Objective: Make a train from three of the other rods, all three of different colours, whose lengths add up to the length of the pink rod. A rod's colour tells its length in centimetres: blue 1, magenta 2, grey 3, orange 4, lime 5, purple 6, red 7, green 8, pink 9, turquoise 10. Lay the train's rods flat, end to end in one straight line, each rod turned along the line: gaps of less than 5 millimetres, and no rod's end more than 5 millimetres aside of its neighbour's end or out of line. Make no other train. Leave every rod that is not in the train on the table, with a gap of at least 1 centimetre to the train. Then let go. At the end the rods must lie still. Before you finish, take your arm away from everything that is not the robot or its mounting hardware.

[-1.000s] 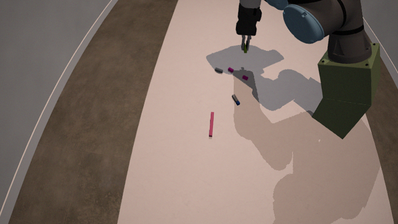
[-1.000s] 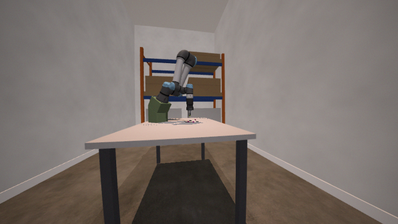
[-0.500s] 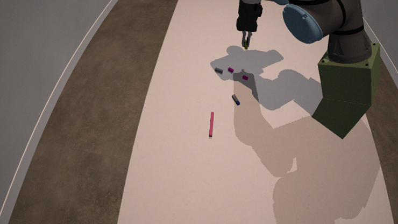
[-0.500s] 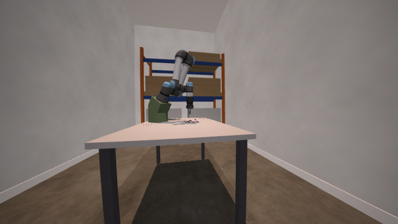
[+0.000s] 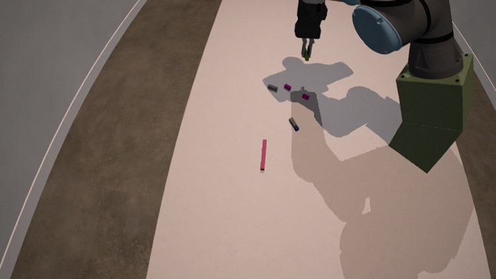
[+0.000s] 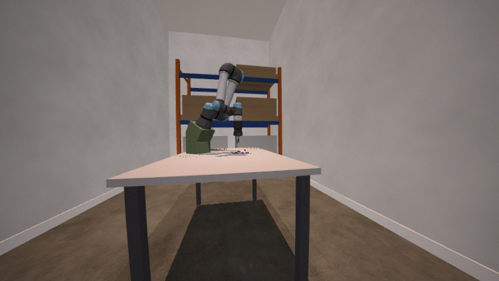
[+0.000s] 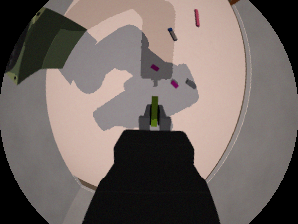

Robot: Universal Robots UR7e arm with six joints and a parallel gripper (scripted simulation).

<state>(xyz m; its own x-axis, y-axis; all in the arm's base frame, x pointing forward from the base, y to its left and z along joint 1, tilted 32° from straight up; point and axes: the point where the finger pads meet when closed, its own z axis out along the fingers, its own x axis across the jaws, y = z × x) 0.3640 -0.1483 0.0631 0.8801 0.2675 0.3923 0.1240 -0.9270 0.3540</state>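
The blue rod is 1 cm ahead of my hand, 21 cm to the left of it and 11 cm below it. From my hand the other things lie so: lime rod (1 cm below); pink rod (9 cm ahead, 31 cm to the left, 11 cm below); magenta rod (1 cm behind, 9 cm to the left, 11 cm below).
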